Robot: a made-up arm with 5 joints.
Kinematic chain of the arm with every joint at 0, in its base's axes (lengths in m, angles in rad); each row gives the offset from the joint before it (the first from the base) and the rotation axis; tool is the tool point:
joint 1: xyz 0 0 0.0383 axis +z
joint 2: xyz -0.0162 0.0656 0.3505 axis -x
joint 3: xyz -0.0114 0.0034 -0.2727 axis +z
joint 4: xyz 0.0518 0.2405 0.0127 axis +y
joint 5: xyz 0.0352 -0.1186 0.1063 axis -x
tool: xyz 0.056 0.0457 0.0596
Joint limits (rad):
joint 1: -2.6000..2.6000
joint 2: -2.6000..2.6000
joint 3: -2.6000..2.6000
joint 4: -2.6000..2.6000
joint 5: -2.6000..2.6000
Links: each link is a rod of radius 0.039 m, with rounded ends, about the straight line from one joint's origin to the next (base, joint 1, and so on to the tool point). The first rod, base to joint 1, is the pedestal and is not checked.
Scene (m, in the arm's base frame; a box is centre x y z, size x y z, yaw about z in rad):
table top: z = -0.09
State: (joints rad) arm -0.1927 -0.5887 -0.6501 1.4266 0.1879
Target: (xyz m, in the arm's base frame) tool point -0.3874 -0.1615 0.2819
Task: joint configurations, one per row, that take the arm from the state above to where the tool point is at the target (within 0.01 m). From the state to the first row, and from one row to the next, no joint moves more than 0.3 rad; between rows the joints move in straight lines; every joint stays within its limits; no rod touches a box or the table.
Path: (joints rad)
1: 0.0810 -0.5629 -0.4791 1.3519 0.2171
2: 0.3547 -0.5371 -0.3081 1.2771 0.2463
3: 0.6284 -0.5114 -0.1371 1.2024 0.2755
4: 0.9021 -0.4856 0.0338 1.1277 0.3047
5: 1.1758 -0.4598 0.2048 1.0529 0.3339
6: 1.4495 -0.4340 0.3758 0.9782 0.3631
7: 1.7232 -0.4083 0.5468 0.9035 0.3922
8: 1.9969 -0.3825 0.7178 0.8287 0.4214

